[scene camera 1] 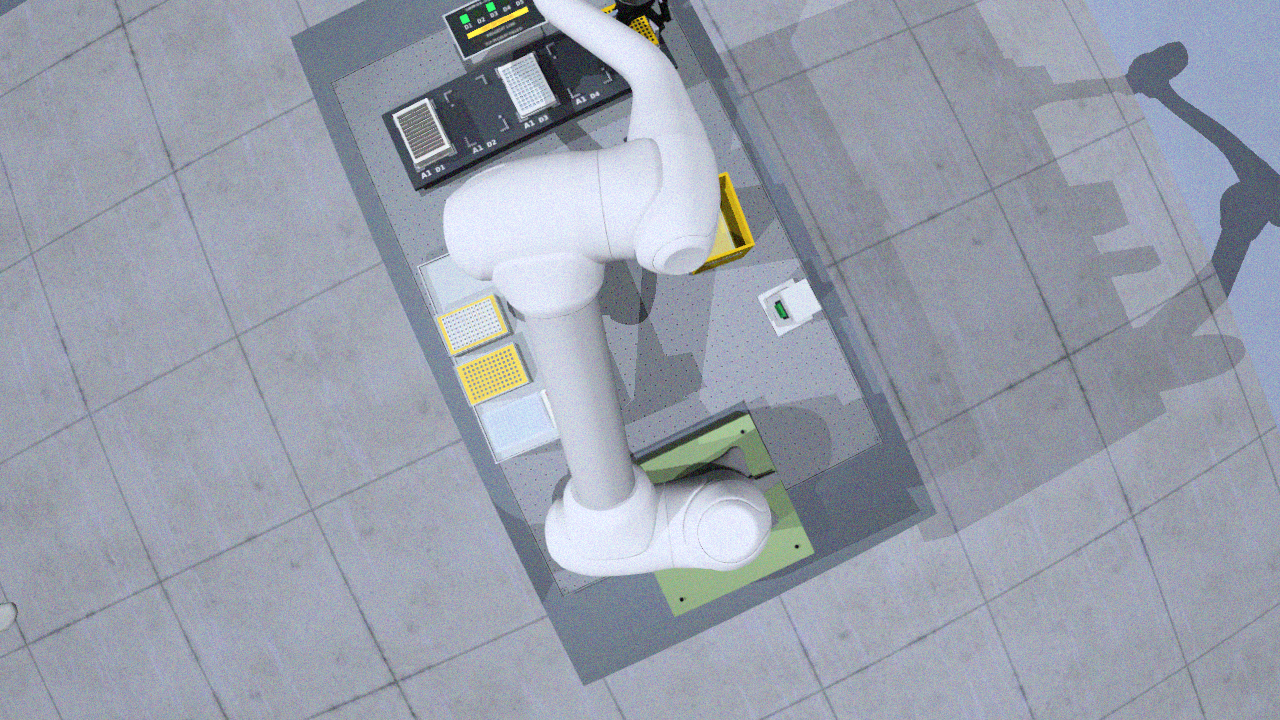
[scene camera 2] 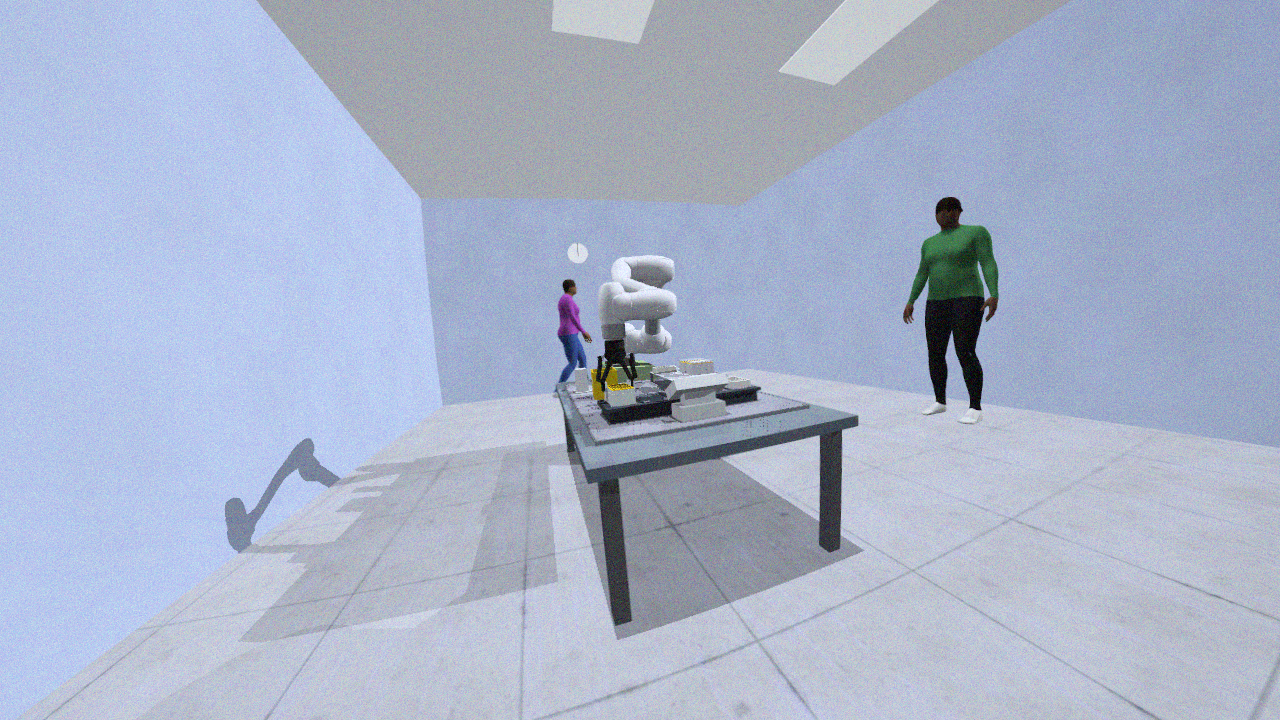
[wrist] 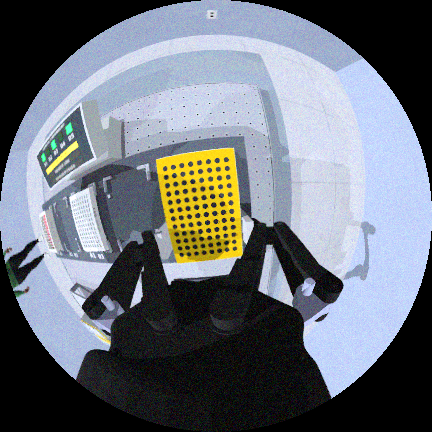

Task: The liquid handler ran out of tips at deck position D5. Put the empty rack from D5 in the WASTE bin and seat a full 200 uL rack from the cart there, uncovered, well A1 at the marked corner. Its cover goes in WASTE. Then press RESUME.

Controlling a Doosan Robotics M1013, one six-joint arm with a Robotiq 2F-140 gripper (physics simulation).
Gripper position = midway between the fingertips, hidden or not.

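Scene camera 1 gives me a white box with green button (scene camera 1: 788, 305), and I can see a yellow waste bin (scene camera 1: 730, 207) and a cart tray (scene camera 1: 447, 286) there too. My gripper (scene camera 2: 618, 398) is visible as well, and the wrist view also shows my gripper (wrist: 205, 220).
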